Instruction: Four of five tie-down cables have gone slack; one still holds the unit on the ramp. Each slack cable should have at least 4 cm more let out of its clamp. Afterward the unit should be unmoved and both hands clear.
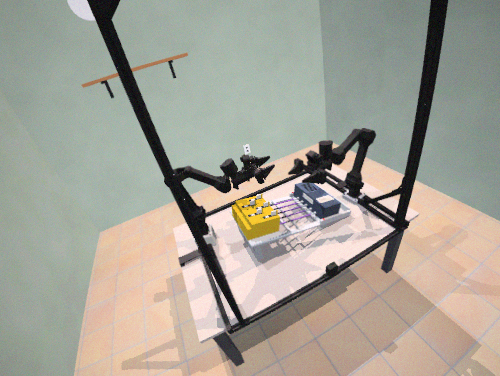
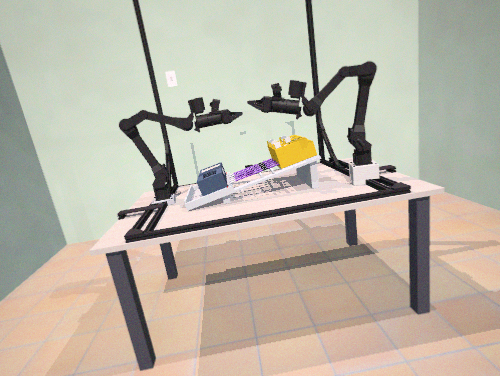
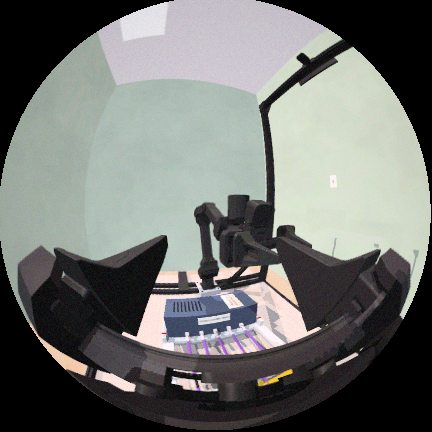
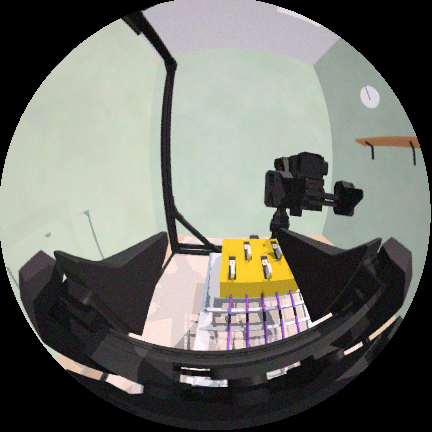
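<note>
The dark blue unit (image 1: pixel 317 199) (image 2: pixel 212 178) (image 3: pixel 212 316) sits at the low end of the white ramp (image 2: pixel 197 202) (image 4: pixel 213 277). Several purple cables (image 2: pixel 250 171) (image 3: pixel 205 346) (image 4: pixel 229 320) run side by side from it to the yellow clamp block (image 1: pixel 262 229) (image 2: pixel 295 152) (image 4: pixel 255 288) at the high end. White levers (image 4: pixel 232 268) stand on the block. Cable slack is too fine to tell. My left gripper (image 1: pixel 271 162) (image 2: pixel 248 102) is open and empty above the ramp. My right gripper (image 1: pixel 297 176) (image 2: pixel 242 114) (image 4: pixel 224 235) is open and empty, facing it, above the unit's side.
White cross bars (image 4: pixel 250 310) lie under the cables. A black frame runs around the table (image 1: pixel 220 305), with tall posts (image 1: pixel 145 135) (image 1: pixel 425 100) at its corners. The two grippers hang close to each other above the ramp.
</note>
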